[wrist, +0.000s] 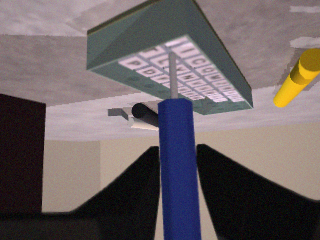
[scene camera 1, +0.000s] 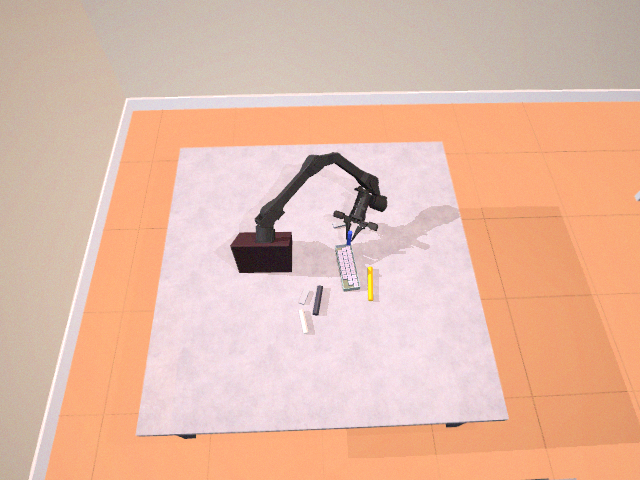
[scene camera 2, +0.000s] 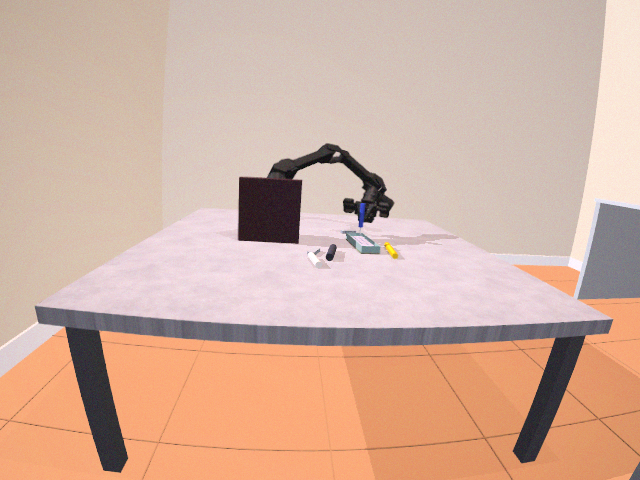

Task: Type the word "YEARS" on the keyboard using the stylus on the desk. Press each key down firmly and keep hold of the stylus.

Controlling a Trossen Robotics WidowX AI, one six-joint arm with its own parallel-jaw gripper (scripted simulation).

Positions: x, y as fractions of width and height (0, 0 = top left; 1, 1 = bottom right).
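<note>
My gripper (scene camera 2: 0.56, 0.46) is visible, and the wrist view (wrist: 0.55, 0.64) shows it as well.
</note>
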